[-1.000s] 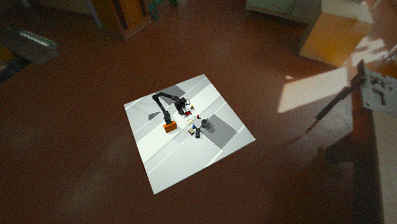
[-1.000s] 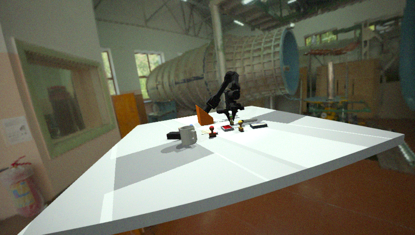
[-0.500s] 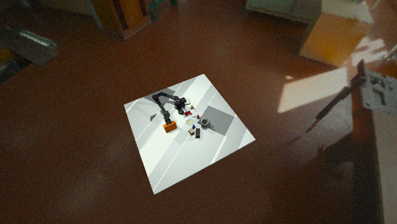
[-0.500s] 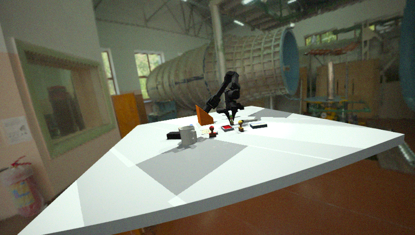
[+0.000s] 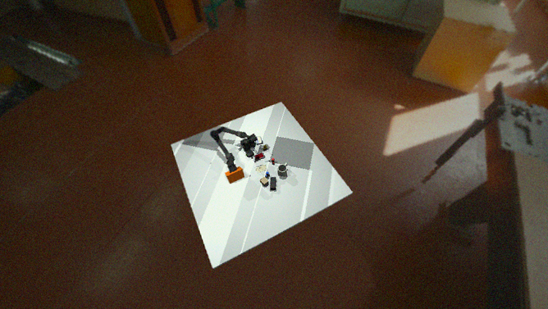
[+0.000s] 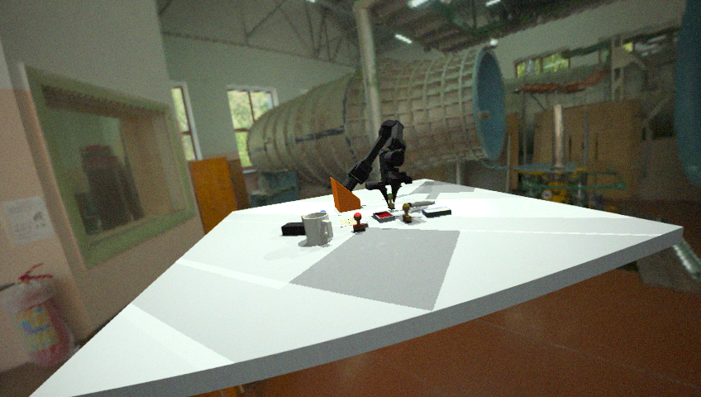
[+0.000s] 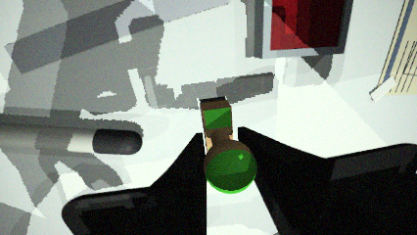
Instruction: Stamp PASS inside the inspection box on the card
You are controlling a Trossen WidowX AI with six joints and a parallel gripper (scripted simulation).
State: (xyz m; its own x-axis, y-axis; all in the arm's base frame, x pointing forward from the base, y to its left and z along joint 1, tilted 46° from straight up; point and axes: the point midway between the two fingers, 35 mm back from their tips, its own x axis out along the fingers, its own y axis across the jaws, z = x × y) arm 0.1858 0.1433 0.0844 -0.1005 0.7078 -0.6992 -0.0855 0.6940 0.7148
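The red ink pad lies 9 cm ahead of my gripper tip, 6 cm to the right of it and 3 cm below it. Also, from my gripper tip: green-knobbed stamp (right at my gripper tip); then yellow-knobbed stamp (18 cm ahead, 1 cm to the left, 1 cm below); then pen (1 cm behind, 11 cm to the left, 2 cm below).
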